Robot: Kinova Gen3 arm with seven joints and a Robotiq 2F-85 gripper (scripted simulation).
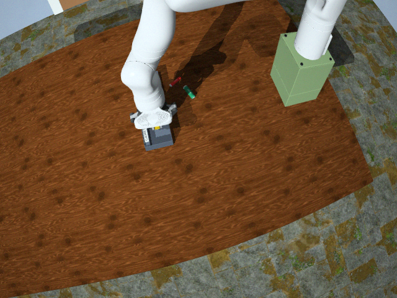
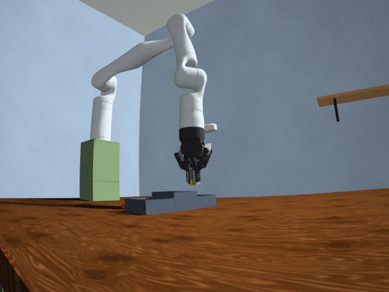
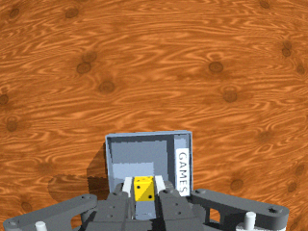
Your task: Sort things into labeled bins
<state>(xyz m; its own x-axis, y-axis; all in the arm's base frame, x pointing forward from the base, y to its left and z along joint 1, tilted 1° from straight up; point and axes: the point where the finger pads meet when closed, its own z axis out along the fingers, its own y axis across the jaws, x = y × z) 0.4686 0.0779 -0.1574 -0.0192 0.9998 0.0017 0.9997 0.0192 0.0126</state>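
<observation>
Now: the white domino 8 cm to the right of my hand and 7 cm below it. Round my hand: dark nut 2 cm behind, 15 cm to the right, 7 cm below; then metal nut 16 cm to the right, 7 cm below; then yellow die 1 cm below.
</observation>
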